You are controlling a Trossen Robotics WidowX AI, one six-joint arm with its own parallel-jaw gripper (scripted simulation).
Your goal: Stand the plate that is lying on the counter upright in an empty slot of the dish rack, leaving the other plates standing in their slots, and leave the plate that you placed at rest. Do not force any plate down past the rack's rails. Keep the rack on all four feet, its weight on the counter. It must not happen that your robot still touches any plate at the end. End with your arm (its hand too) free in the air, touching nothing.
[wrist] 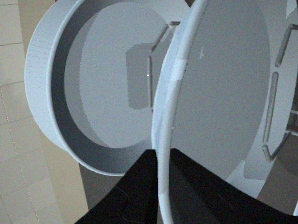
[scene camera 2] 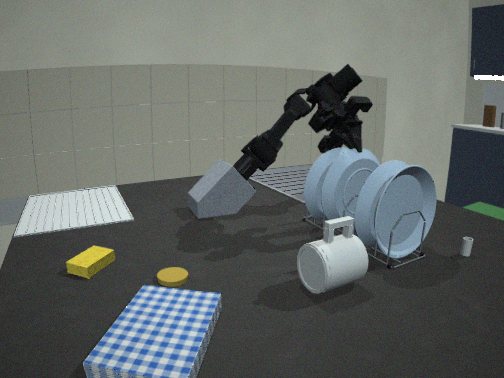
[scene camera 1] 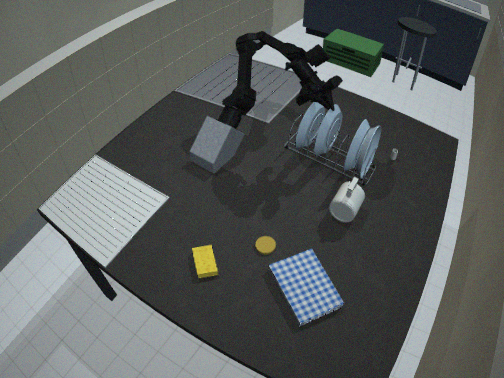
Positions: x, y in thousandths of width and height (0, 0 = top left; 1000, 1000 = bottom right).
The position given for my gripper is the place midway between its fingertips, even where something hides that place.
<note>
In view: my gripper (scene camera 2: 713, 406) and a white mug (scene camera 2: 642, 702).
The white mug is seen too in scene camera 1 (scene camera 1: 686, 544). My gripper also shows in the wrist view (wrist: 539, 708) and in scene camera 1 (scene camera 1: 662, 292). The wrist view does not show the white mug: it is out of frame.
</note>
